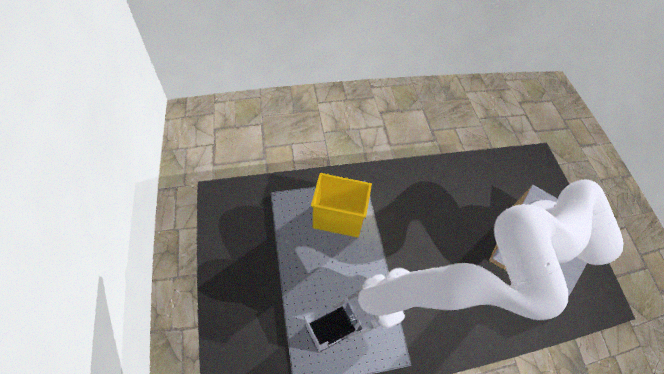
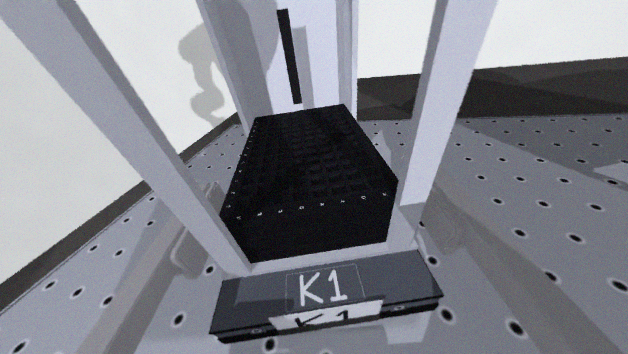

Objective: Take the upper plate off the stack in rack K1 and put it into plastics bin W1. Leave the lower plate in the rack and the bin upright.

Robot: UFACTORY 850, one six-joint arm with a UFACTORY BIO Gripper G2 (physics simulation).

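Rack K1 (image 1: 313, 336) (image 2: 452, 90) stands upright on the perforated board, with tall pale corner posts and a "K1" label at its front foot. Black plates sit low inside it. The upper plate (image 1: 332, 325) (image 2: 305, 170) shows its well grid and edge letters; the seam to the lower plate cannot be made out. My gripper (image 1: 356, 316) (image 2: 320, 225) is open and empty, its pale see-through fingers apart at the left and right of the rack's front. Whether they touch anything is unclear. The yellow plastics bin W1 (image 1: 337, 222) stands upright; its label does not show.
The grey perforated board (image 1: 295, 230) (image 2: 530, 190) carries rack and bin, with the bin toward its far end. It lies on a dark mat (image 1: 235, 192). The rack's tall posts flank the plates. A white wall stands at the left. My arm reaches in from the right.
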